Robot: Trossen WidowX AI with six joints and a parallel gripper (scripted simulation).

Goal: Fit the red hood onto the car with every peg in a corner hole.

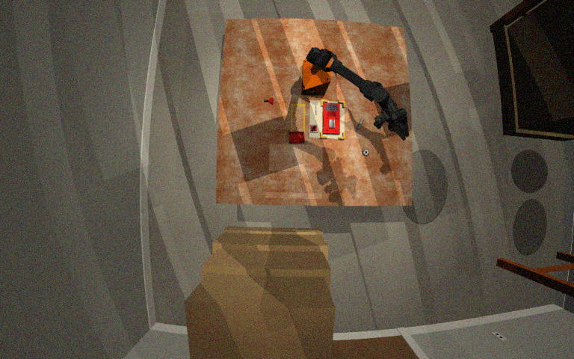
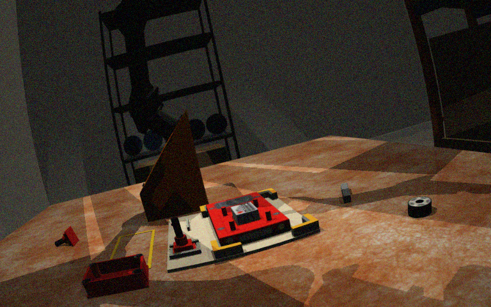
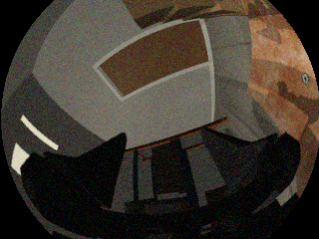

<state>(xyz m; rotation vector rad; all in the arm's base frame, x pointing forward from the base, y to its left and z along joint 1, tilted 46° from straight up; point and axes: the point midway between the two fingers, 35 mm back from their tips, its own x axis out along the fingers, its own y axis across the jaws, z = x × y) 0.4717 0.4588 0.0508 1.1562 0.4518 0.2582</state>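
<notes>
Right now the red hood is 80 mm behind my gripper tip, 420 mm to the right of it and 530 mm below it. Round my gripper tip: dark ring (10 mm behind, 30 mm to the left, 530 mm below); then grey bar (190 mm behind, 10 mm to the right, 540 mm below); then grey engine block (170 mm behind, 200 mm to the right, 520 mm below).
</notes>
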